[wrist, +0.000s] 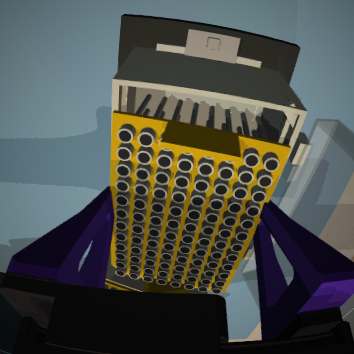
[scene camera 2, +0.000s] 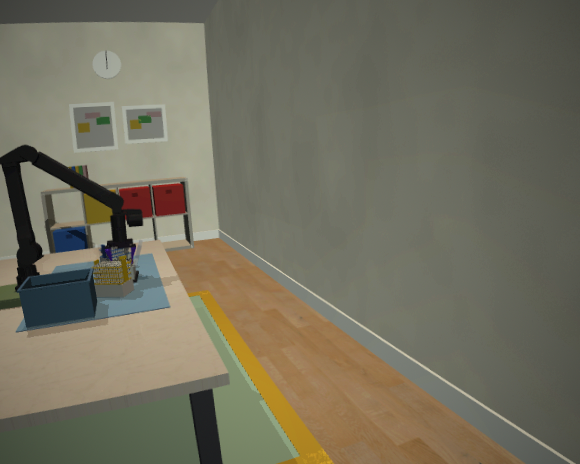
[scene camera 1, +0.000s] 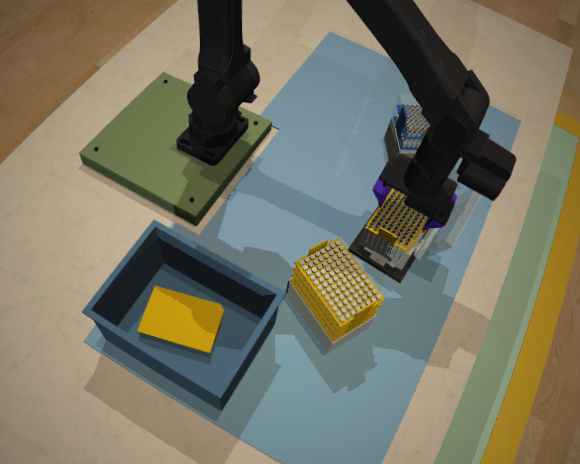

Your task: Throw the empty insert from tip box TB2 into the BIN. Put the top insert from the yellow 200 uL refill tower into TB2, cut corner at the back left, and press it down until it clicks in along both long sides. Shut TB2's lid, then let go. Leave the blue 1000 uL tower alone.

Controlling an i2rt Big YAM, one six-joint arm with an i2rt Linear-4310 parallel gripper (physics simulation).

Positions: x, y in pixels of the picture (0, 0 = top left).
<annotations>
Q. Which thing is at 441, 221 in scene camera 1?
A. My gripper.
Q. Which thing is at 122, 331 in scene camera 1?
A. A blue bin.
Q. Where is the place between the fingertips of my gripper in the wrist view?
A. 184, 197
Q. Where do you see a blue bin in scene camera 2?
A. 65, 296
</annotations>
